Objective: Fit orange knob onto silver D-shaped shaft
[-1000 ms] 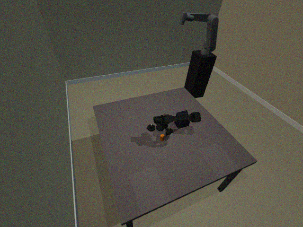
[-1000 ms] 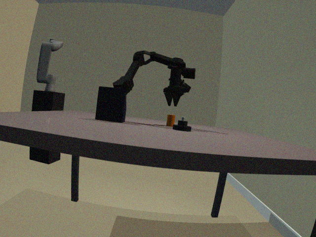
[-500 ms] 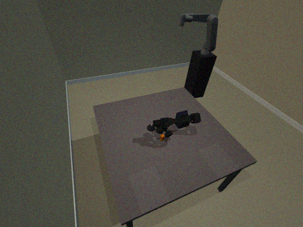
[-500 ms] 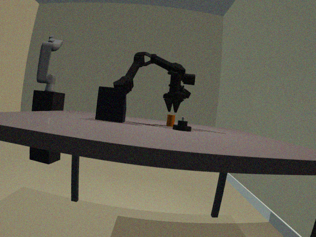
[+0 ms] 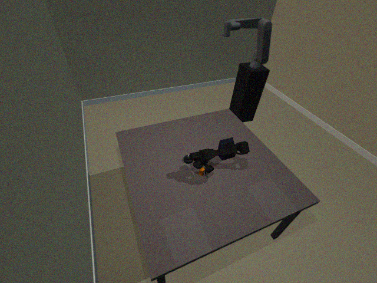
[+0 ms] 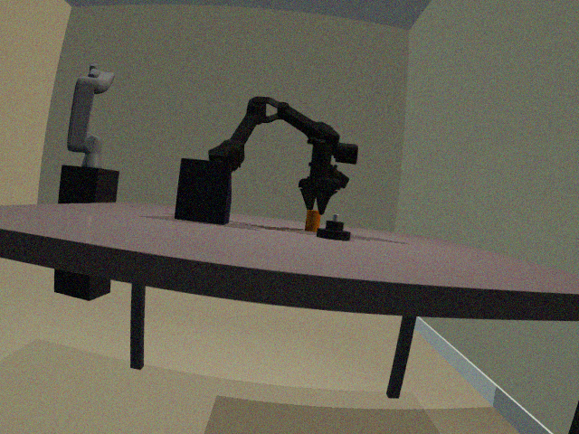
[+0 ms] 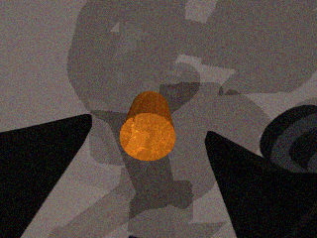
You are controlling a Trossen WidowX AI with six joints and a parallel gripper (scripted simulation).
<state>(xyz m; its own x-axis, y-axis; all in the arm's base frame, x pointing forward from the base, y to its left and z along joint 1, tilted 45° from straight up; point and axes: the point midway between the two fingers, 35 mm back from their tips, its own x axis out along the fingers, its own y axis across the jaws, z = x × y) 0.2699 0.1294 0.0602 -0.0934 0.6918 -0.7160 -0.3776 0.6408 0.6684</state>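
The orange knob is 10 mm below my gripper tip. The rest, counted from my gripper tip: round pedestal: 170 mm to the right, 60 mm ahead, 20 mm below.
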